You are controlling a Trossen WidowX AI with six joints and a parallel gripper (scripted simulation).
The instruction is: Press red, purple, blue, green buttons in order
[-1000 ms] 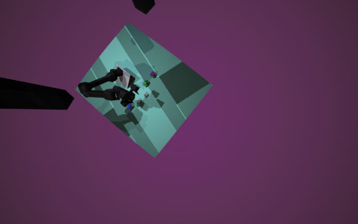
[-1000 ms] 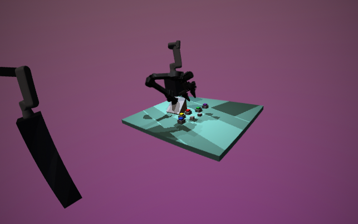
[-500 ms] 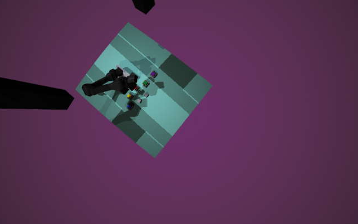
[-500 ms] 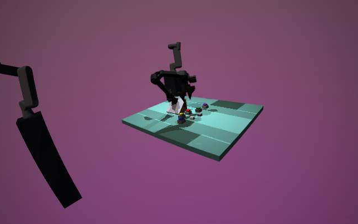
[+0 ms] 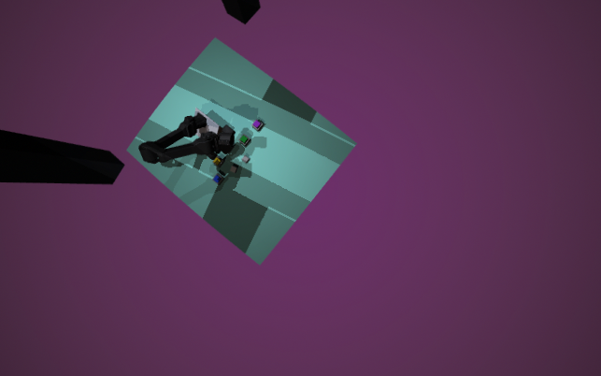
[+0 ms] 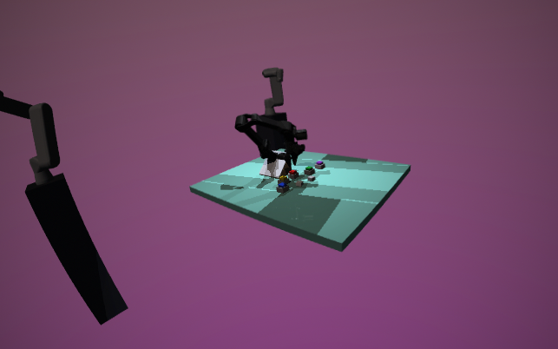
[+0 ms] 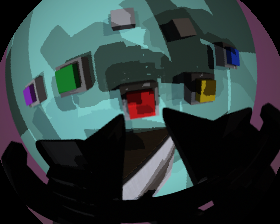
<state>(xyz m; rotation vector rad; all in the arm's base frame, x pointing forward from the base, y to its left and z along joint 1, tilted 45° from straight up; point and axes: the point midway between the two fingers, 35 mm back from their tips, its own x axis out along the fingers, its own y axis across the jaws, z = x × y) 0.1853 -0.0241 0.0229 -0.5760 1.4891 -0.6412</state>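
The red button is 3 cm below my gripper tip. The rest, counted from my gripper tip: yellow button: 10 cm to the right, 3 cm below; blue button: 18 cm to the right, 7 cm ahead, 3 cm below; green button: 9 cm to the left, 5 cm ahead, 3 cm below.
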